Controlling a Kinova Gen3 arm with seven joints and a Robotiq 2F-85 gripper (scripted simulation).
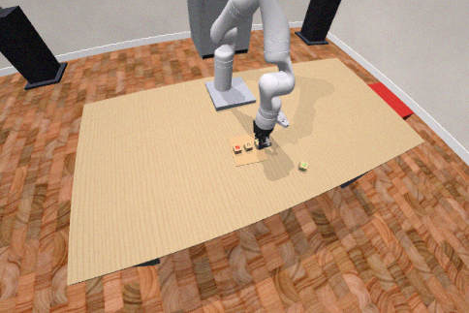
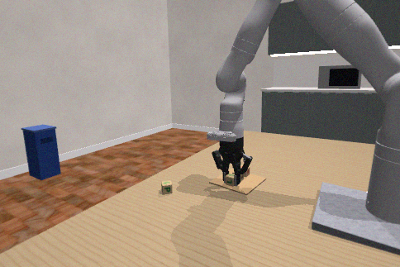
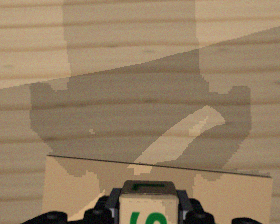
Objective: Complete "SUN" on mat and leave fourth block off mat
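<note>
My gripper is now right at the green-lettered block. The rest, counted from my hand: black U block 5 cm to the right, 1 cm below; then tan mat 5 cm to the right, 3 cm below; then red N block 10 cm to the right, 1 cm below.
</note>
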